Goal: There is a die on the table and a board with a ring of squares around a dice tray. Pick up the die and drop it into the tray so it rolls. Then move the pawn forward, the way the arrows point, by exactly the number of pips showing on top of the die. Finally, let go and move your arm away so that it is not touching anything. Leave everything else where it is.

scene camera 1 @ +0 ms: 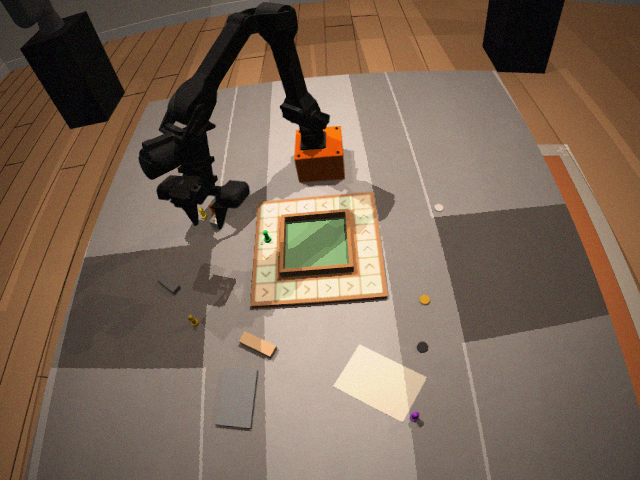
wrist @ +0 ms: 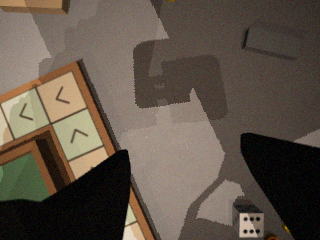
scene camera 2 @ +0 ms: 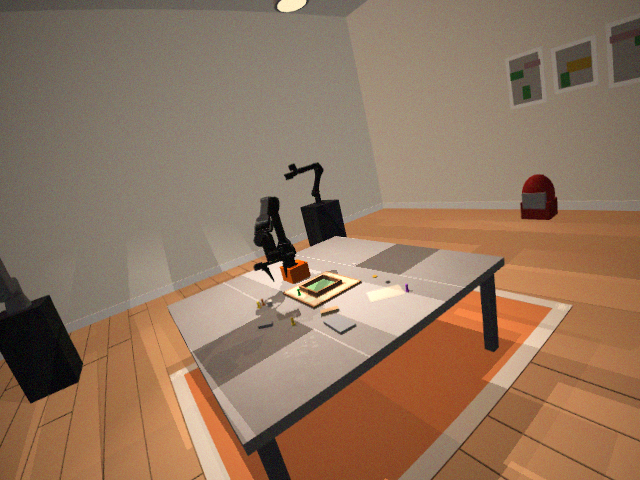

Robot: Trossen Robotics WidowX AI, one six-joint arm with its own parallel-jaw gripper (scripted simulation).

Labels:
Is my gripper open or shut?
Open.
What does my gripper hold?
Nothing.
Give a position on a cream card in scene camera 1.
At 381, 383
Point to a white die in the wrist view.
At 241, 214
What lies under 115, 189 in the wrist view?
My gripper.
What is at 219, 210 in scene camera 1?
My gripper.

